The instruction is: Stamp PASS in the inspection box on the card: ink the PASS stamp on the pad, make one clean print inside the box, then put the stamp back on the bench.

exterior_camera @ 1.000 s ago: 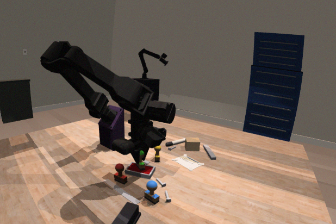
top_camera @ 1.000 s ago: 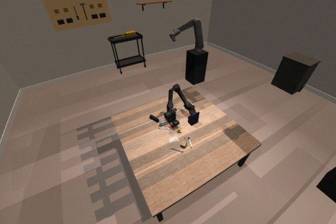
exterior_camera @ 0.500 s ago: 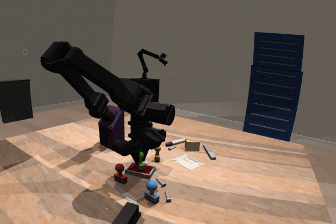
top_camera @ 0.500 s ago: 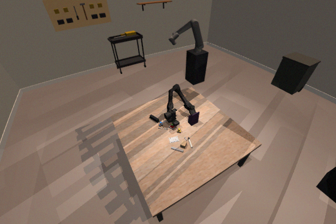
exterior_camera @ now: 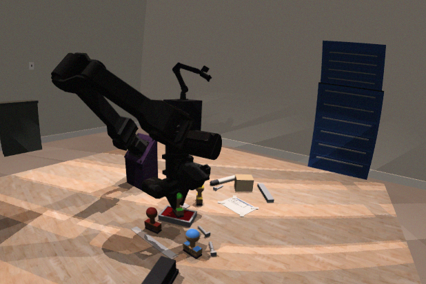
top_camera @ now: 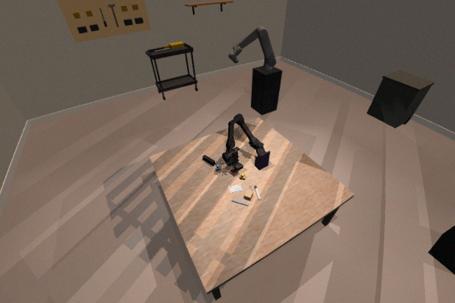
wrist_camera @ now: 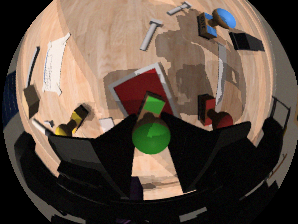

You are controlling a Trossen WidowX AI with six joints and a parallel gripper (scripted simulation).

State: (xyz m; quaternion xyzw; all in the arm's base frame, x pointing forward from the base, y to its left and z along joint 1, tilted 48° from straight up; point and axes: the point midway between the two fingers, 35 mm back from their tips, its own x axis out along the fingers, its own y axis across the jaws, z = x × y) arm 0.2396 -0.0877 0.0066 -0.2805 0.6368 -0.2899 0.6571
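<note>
My gripper tip is right at the green-knobbed stamp. From my gripper tip the other things lie so: yellow-knobbed stamp (110 mm to the left, 20 mm below, 10 mm behind); red ink pad (30 mm below); red-knobbed stamp (80 mm to the right, 20 mm below, 10 mm behind).
</note>
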